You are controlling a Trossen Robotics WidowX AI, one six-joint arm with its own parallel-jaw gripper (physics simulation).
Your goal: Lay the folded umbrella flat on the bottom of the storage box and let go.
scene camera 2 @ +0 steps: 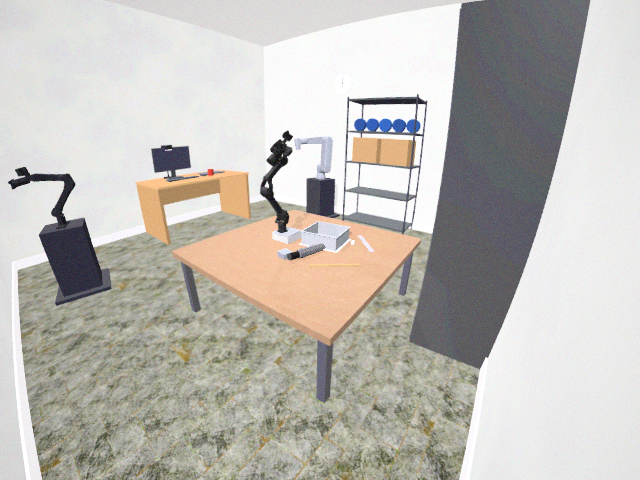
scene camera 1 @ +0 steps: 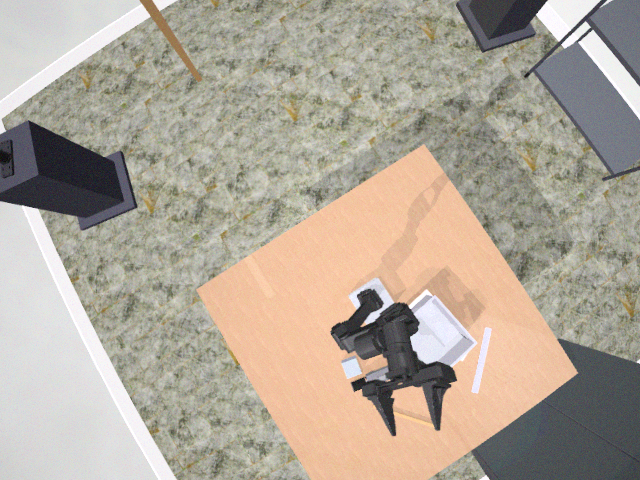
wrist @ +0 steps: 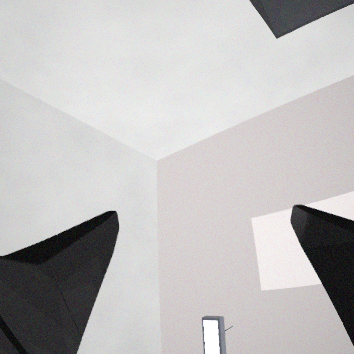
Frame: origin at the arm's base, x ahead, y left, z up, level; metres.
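Where they show: gripper, fingertip midpoint: point(scene camera 2: 284, 134) point(scene camera 1: 414, 433) point(wrist: 206, 217); arm's base, link origin: point(scene camera 2: 282, 231) point(scene camera 1: 365, 298).
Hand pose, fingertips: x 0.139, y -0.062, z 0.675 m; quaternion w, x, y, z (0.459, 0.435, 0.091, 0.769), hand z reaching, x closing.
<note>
Things, the pixels of their top centre, and the offset from my fingertips. Level surfaces: height alone.
- folded umbrella, top centre: point(scene camera 1: 382, 378) point(scene camera 2: 306, 247) dx +0.203, dy +0.007, dz -0.673 m
- table, surface height: dz -0.731 m
- storage box, top centre: point(scene camera 1: 434, 339) point(scene camera 2: 326, 228) dx +0.116, dy +0.262, dz -0.635 m
- pale blue block, top centre: point(scene camera 1: 351, 368) point(scene camera 2: 284, 251) dx +0.126, dy -0.105, dz -0.696 m
- thin yellow stick, top centre: point(scene camera 1: 405, 416) point(scene camera 2: 335, 264) dx +0.422, dy +0.040, dz -0.720 m
- white strip, top centre: point(scene camera 1: 481, 360) point(scene camera 2: 365, 242) dx +0.323, dy +0.460, dz -0.729 m
The folded umbrella point(scene camera 1: 377, 373) point(scene camera 2: 311, 250) is a ribbed grey roll with a black end. It lies on the table point(scene camera 1: 289, 330) point(scene camera 2: 242, 268), outside the storage box and beside its near wall; the arm hides part of it in scene camera 1. The storage box point(scene camera 1: 459, 350) point(scene camera 2: 315, 240) is light grey and open-topped, and its visible bottom is bare. My gripper point(scene camera 1: 416, 431) point(scene camera 2: 287, 135) point(wrist: 206, 217) is open and empty, raised high above the table. The umbrella and box do not show in the wrist view.
A pale blue block point(scene camera 1: 351, 367) point(scene camera 2: 283, 253) lies near the umbrella's black end. A thin yellow stick point(scene camera 1: 413, 417) point(scene camera 2: 334, 265) lies in front of the umbrella. A white strip point(scene camera 1: 481, 360) point(scene camera 2: 366, 243) lies right of the box. My white base point(scene camera 2: 285, 235) stands left of the box.
</note>
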